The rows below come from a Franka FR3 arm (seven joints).
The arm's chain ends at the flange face. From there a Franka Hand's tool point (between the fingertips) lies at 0.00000 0.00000 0.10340 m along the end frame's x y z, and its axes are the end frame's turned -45 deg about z.
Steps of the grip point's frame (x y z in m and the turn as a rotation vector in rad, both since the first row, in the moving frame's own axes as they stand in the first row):
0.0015 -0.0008 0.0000 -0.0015 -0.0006 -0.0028
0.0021 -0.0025 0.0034 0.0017 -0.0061 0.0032
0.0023 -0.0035 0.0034 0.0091 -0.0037 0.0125
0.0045 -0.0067 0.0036 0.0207 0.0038 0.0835
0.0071 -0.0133 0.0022 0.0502 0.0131 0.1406
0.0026 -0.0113 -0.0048 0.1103 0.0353 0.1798
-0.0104 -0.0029 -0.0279 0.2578 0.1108 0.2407
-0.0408 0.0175 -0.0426 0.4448 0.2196 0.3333
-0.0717 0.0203 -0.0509 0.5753 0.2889 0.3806
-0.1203 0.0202 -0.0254 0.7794 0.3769 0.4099
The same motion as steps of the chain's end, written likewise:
0.0004 -0.0018 0.0000 -0.0015 0.0006 -0.0028
0.0003 -0.0036 0.0034 -0.0031 -0.0055 0.0032
0.0001 -0.0037 0.0034 0.0038 -0.0091 0.0125
-0.0004 -0.0061 0.0036 0.0173 -0.0120 0.0835
-0.0020 -0.0096 0.0023 0.0448 -0.0262 0.1406
-0.0017 0.0012 -0.0041 0.1030 -0.0530 0.1798
-0.0021 0.0329 -0.0239 0.2606 -0.1039 0.2407
-0.0088 0.0896 -0.0303 0.4698 -0.1592 0.3333
-0.0288 0.1263 -0.0305 0.6111 -0.2025 0.3806
-0.0617 0.1771 0.0105 0.8176 -0.2846 0.4099

